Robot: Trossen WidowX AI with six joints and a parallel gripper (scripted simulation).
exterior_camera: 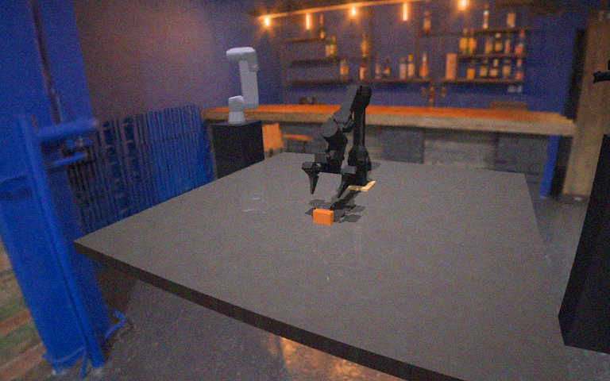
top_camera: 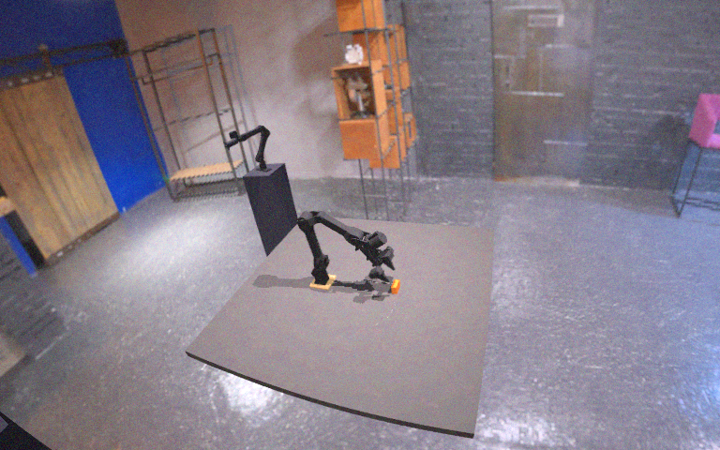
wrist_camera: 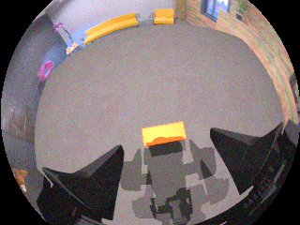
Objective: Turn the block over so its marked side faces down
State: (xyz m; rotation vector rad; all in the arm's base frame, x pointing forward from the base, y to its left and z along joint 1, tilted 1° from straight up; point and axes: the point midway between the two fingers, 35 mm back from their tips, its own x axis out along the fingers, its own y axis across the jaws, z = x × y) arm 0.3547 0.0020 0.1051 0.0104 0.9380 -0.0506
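The orange block lies 1 cm ahead of my gripper tip and 7 cm below it.
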